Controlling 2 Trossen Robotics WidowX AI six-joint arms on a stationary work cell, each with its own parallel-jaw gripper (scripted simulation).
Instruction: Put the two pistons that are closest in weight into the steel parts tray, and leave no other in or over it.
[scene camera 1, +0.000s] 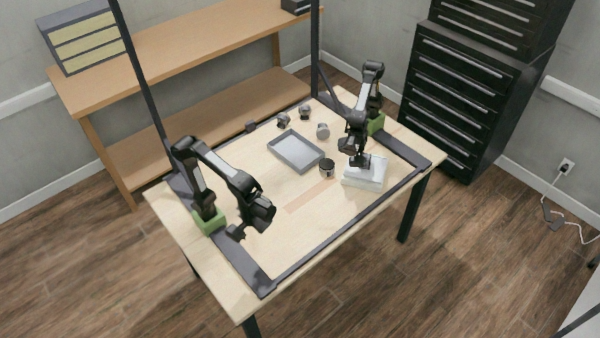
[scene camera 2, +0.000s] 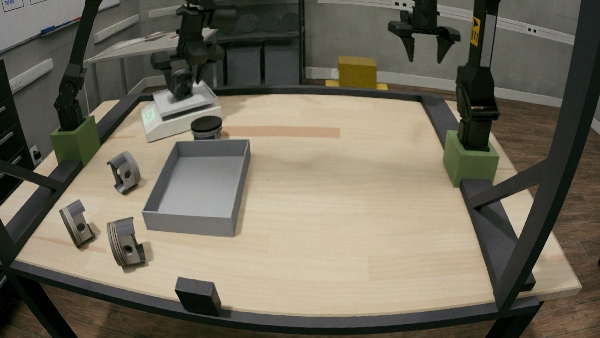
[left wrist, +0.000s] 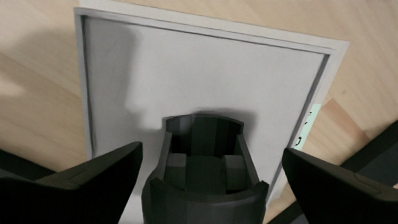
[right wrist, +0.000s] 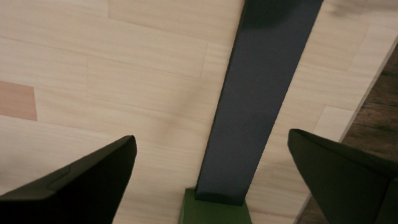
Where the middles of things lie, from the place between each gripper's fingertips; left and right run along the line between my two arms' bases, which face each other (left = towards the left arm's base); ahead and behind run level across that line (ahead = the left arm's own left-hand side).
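Labels:
Counting from my left hand, the white scale (scene camera 2: 155, 127) is 2 cm ahead, 3 cm to the left and 10 cm below, and the grey pan (scene camera 2: 166, 101) is 2 cm ahead, 2 cm to the left and 8 cm below. The steel parts tray (scene camera 2: 199, 178) is 29 cm behind that left hand, 13 cm to the right of it and 12 cm below it.
From my right hand, you'd find the grey pan 60 cm to the left, 3 cm behind and 14 cm below, with the white scale 61 cm to the left, 3 cm behind and 16 cm below. The steel parts tray is 45 cm to the left of my right hand, 34 cm behind it and 19 cm below it.

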